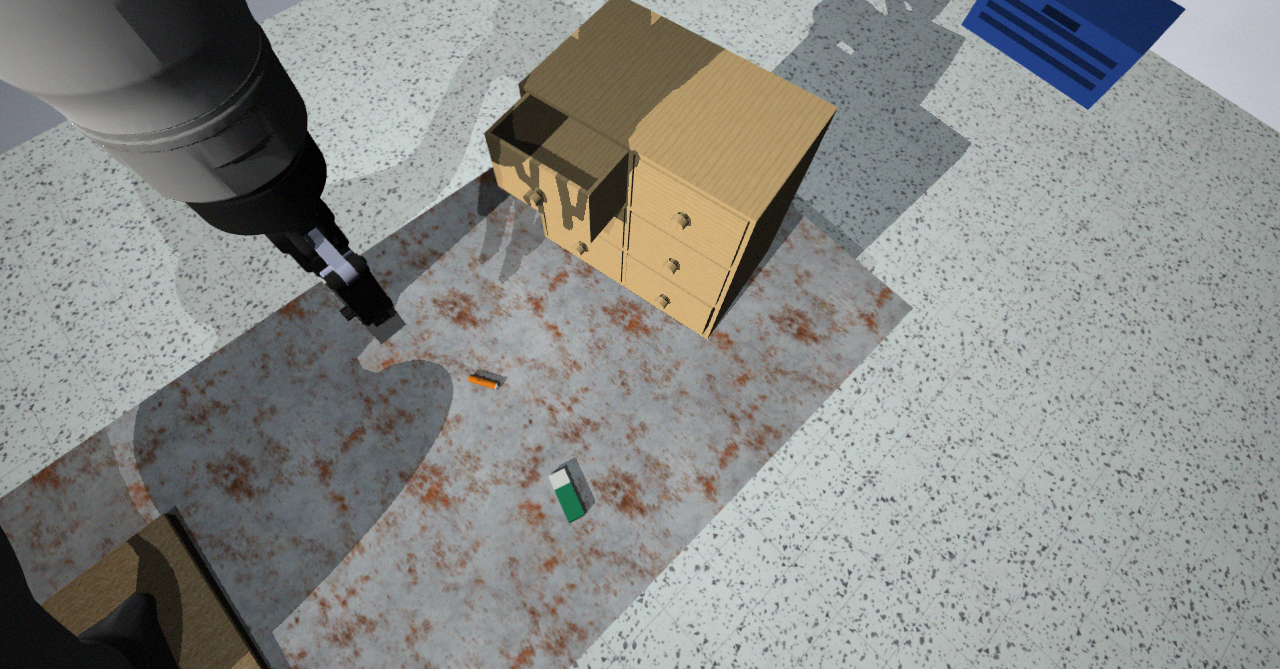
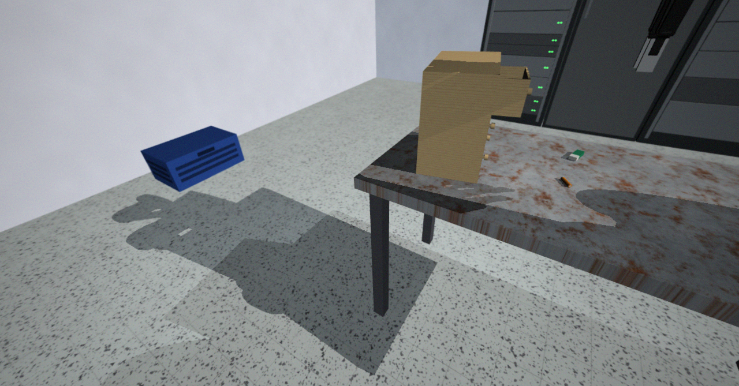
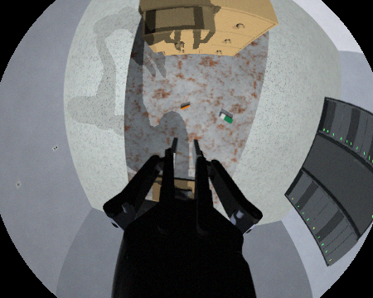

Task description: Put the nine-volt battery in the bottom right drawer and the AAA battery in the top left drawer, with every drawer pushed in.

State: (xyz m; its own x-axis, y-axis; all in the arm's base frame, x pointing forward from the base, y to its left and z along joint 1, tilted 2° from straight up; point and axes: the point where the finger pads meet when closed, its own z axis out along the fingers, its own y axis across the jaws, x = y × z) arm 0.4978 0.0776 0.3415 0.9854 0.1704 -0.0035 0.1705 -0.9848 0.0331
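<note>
Now: hand 50 mm short of the orange AAA battery, 20 mm to the right of it and 350 mm above it. From my hand the other things lie so: green-and-white nine-volt battery 60 mm ahead, 180 mm to the right, 350 mm below; then black nine-volt battery 390 mm ahead, 340 mm below.
</note>
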